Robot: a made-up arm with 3 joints. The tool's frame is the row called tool.
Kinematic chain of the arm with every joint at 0, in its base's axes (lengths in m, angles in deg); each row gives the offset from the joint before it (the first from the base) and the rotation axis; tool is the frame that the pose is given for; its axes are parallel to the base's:
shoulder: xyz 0 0 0.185 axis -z
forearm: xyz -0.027 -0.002 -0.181 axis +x
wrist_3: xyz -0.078 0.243 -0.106 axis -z
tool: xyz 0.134 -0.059 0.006
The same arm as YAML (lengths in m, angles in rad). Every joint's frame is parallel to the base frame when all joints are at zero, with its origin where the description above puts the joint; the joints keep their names.
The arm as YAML. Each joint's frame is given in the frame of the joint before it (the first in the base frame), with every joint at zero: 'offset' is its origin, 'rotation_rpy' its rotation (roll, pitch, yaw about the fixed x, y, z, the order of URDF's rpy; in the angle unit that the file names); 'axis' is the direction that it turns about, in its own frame. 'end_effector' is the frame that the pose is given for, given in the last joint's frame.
length_unit: m
angle_unit: rad
chain:
  - id: shoulder
    offset: [0.0, 0.0, 0.185]
    rotation_rpy: [0.0, 0.0, 0.0]
    axis: "-z"
  - id: forearm
    offset: [-0.027, -0.002, -0.181]
    rotation_rpy: [0.0, 0.0, 0.0]
    axis: "+x"
  - id: wrist_3
    offset: [-0.078, 0.243, -0.106]
    rotation_rpy: [0.0, 0.0, 0.0]
    axis: "-z"
end_effector:
  offset: [0.134, -0.059, 0.006]
  rotation_rpy: [0.0, 0.0, 0.0]

